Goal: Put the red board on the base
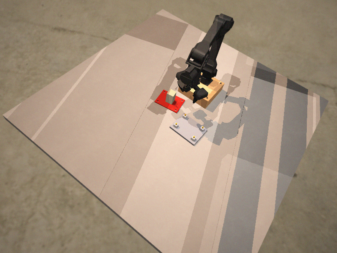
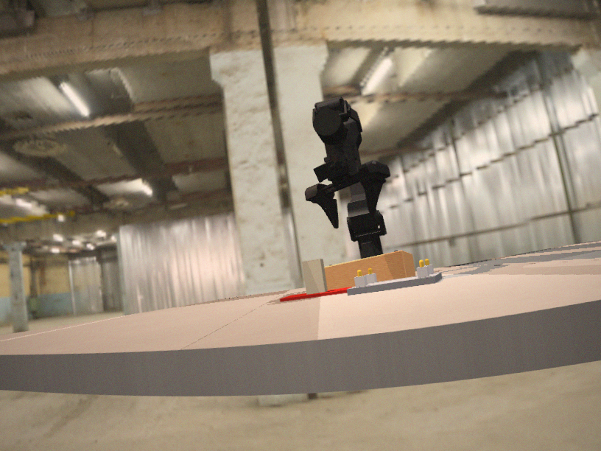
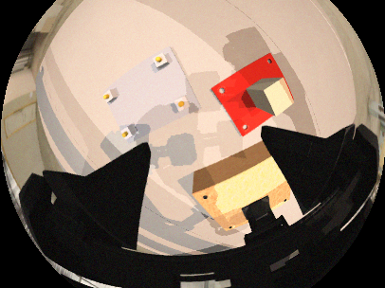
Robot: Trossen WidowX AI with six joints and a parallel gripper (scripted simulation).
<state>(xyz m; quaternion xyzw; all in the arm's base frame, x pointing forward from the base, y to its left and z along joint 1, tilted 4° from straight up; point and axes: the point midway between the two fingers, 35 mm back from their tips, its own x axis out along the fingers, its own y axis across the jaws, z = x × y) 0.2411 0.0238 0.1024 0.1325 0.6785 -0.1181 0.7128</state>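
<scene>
Now: the red board 12 cm below my gripper tip, 11 cm to the right of it and 2 cm behind it. The rest, counted from my gripper tip: grey base: 13 cm below, 8 cm to the left, 7 cm ahead.
</scene>
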